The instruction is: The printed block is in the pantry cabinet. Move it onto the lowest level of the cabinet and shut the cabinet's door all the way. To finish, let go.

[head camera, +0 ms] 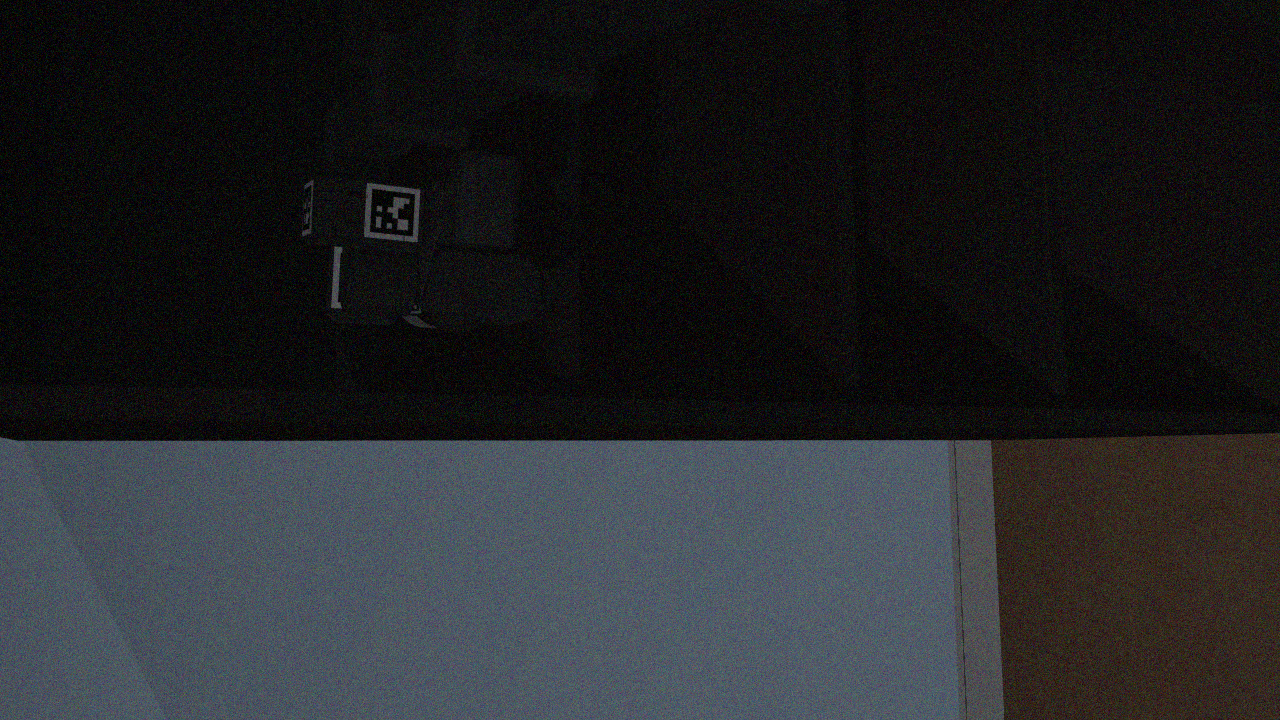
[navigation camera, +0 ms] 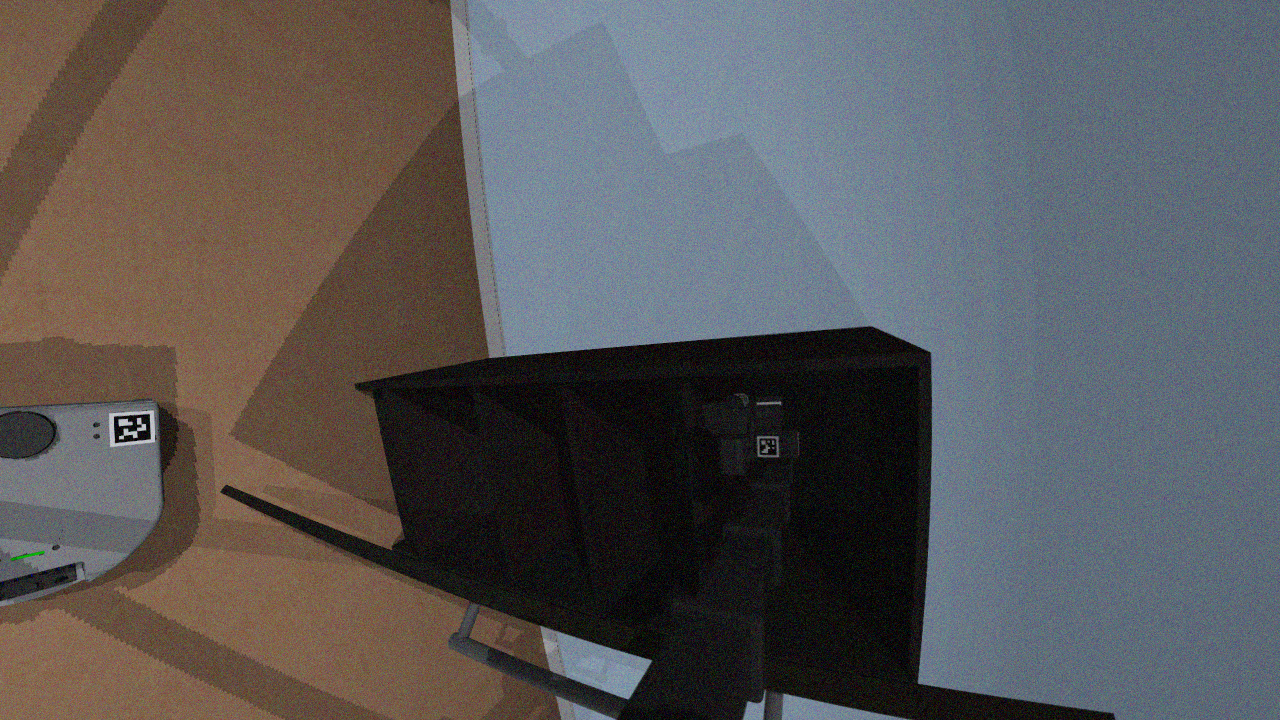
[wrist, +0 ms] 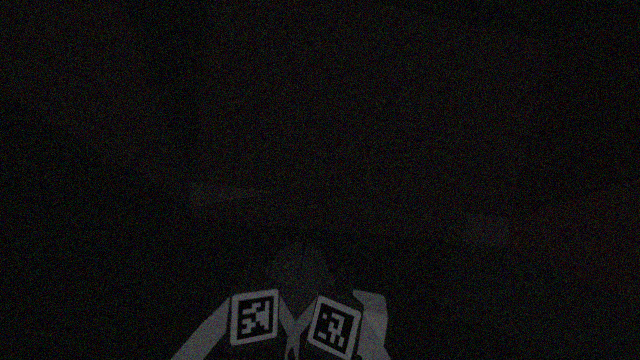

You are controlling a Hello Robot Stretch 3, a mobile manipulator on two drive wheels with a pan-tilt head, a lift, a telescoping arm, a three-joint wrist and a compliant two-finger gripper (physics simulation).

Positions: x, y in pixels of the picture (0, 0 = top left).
Scene:
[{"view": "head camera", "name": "my gripper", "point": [396, 286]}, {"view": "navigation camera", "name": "my gripper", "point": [747, 404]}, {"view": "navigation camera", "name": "pantry cabinet door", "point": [640, 642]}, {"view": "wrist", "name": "my gripper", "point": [299, 269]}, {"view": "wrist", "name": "printed block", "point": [375, 311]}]

